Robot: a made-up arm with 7 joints. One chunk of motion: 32 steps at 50 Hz.
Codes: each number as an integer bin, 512 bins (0 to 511) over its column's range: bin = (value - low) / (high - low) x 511, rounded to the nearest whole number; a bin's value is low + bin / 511 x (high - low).
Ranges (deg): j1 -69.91..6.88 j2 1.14..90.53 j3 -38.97..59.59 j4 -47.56..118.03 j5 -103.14..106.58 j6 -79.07..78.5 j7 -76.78..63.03
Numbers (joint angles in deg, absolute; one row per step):
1: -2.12 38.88 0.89 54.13 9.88 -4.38 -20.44
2: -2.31 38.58 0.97 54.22 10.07 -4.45 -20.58
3: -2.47 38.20 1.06 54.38 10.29 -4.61 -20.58
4: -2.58 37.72 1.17 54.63 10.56 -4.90 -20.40
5: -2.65 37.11 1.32 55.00 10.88 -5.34 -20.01
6: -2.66 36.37 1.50 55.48 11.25 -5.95 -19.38
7: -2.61 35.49 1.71 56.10 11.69 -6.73 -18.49
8: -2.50 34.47 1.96 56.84 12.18 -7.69 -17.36
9: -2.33 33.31 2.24 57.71 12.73 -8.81 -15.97
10: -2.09 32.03 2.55 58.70 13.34 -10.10 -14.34
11: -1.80 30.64 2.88 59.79 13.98 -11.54 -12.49
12: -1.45 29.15 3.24 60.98 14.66 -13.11 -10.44
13: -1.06 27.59 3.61 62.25 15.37 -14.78 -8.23
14: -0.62 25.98 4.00 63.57 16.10 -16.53 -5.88
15: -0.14 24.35 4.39 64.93 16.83 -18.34 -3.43
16: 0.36 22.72 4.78 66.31 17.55 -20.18 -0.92
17: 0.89 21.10 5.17 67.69 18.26 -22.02 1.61
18: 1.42 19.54 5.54 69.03 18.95 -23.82 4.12
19: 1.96 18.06 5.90 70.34 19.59 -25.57 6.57
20: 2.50 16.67 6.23 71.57 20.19 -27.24 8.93
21: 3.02 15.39 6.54 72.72 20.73 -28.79 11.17
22: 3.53 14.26 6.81 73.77 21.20 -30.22 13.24
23: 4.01 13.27 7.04 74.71 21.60 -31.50 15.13
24: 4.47 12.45 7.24 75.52 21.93 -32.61 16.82
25: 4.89 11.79 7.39 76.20 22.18 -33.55 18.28
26: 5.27 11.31 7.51 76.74 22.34 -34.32 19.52
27: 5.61 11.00 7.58 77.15 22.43 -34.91 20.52
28: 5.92 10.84 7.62 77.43 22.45 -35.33 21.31
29: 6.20 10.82 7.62 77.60 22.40 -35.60 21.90
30: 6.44 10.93 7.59 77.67 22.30 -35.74 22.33
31: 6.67 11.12 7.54 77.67 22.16 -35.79 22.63
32: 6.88 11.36 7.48 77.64 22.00 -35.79 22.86
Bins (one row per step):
1: 451 216 207 314 275 242 206
2: 450 214 207 314 276 242 205
3: 449 212 208 315 276 241 205
4: 448 209 208 315 277 241 206
5: 448 206 209 316 278 239 207
6: 448 201 210 318 279 237 210
7: 448 196 211 320 280 235 213
8: 449 191 212 322 281 231 217
9: 450 184 214 325 282 228 222
10: 451 177 215 328 284 224 228
11: 453 169 217 331 285 219 235
12: 456 160 219 335 287 214 242
13: 458 151 221 339 289 208 251
14: 461 142 223 343 291 203 259
15: 464 133 225 347 292 197 268
16: 468 123 227 351 294 191 277
17: 471 114 229 356 296 185 287
18: 475 105 231 360 297 179 296
19: 478 97 233 364 299 174 305
20: 482 89 234 368 301 168 313
21: 485 81 236 371 302 163 321
22: 489 75 237 374 303 158 329
23: 492 69 239 377 304 154 336
24: 495 65 240 380 305 151 342
25: 498 61 240 382 305 148 347
26: 500 58 241 384 306 145 352
27: 503 56 241 385 306 143 356
28: 505 55 242 386 306 142 359
29: 506 55 242 386 306 141 361
30: 508 56 241 386 306 141 362
31: 510 57 241 386 305 140 363
32: 511 58 241 386 305 140 364

